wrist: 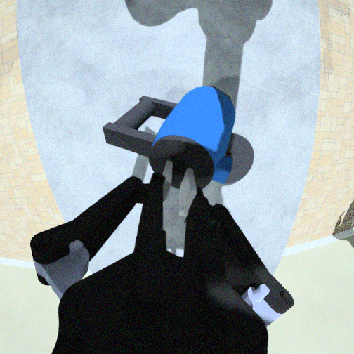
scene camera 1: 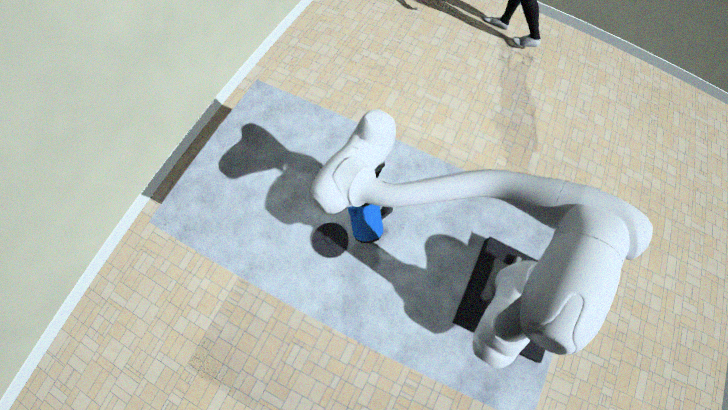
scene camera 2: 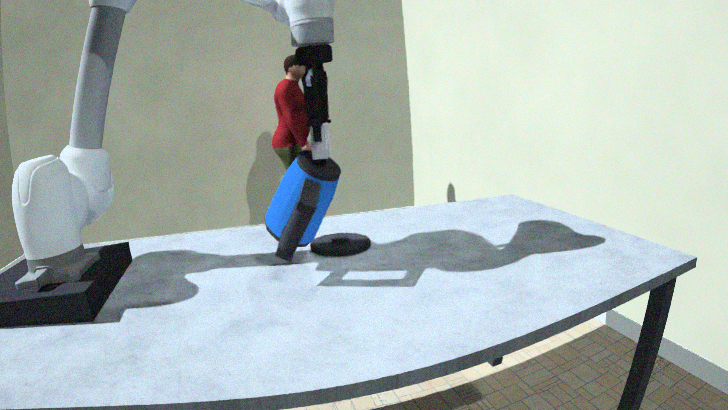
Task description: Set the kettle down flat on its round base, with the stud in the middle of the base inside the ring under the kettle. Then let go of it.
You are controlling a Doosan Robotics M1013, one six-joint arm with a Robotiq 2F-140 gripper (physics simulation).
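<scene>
The blue kettle (scene camera 1: pixel 365 224) (scene camera 2: pixel 285 203) (wrist: pixel 200 117) hangs strongly tilted, its bottom swung toward the robot's mount. My gripper (scene camera 2: pixel 319 152) (wrist: pixel 175 174) is shut on the knob of its dark lid; the arm mostly hides it in scene camera 1. The kettle's dark handle (scene camera 2: pixel 295 231) (wrist: pixel 127 139) sticks out on the side facing scene camera 2. The round black base (scene camera 1: pixel 329 239) (scene camera 2: pixel 351 245) (wrist: pixel 243 159) lies flat on the table beside the kettle's low end, farther from the mount. The kettle partly covers it in the wrist view. The stud and the ring cannot be made out.
The grey table (scene camera 1: pixel 305 275) (scene camera 2: pixel 356 331) carries the black robot mount (scene camera 1: pixel 471 300) (scene camera 2: pixel 50 305). The arm's shadow crosses the table and part of the base. A person in a red top (scene camera 2: pixel 290 112) stands beyond the table.
</scene>
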